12 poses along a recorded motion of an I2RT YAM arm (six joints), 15 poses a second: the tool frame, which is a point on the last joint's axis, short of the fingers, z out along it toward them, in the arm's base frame.
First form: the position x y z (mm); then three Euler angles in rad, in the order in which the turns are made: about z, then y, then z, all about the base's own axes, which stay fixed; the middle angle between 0 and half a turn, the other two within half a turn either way.
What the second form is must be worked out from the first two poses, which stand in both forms.
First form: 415 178 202 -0.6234 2.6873 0.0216
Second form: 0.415 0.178 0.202 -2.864 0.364 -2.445
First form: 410 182 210 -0.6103 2.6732 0.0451
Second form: 0.410 0.182 0.210 -2.859 0.379 -2.432
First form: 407 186 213 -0.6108 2.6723 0.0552
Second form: 0.407 0.186 0.213 -2.859 0.380 -2.421
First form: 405 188 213 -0.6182 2.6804 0.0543
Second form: 0.405 0.188 0.213 -2.861 0.371 -2.416
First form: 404 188 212 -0.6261 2.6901 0.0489
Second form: 0.404 0.188 0.212 -2.865 0.361 -2.416
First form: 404 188 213 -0.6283 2.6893 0.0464
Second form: 0.404 0.188 0.213 -2.863 0.361 -2.416
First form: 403 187 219 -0.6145 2.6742 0.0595
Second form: 0.403 0.187 0.219 -2.858 0.377 -2.413
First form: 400 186 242 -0.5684 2.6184 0.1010
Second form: 0.400 0.186 0.242 -2.841 0.435 -2.405
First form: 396 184 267 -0.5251 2.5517 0.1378
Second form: 0.396 0.184 0.267 -2.818 0.502 -2.395
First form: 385 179 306 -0.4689 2.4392 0.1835
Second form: 0.385 0.179 0.306 -2.776 0.614 -2.372
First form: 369 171 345 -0.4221 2.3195 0.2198
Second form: 0.369 0.171 0.345 -2.726 0.732 -2.339
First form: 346 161 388 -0.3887 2.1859 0.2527
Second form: 0.346 0.161 0.388 -2.649 0.857 -2.272
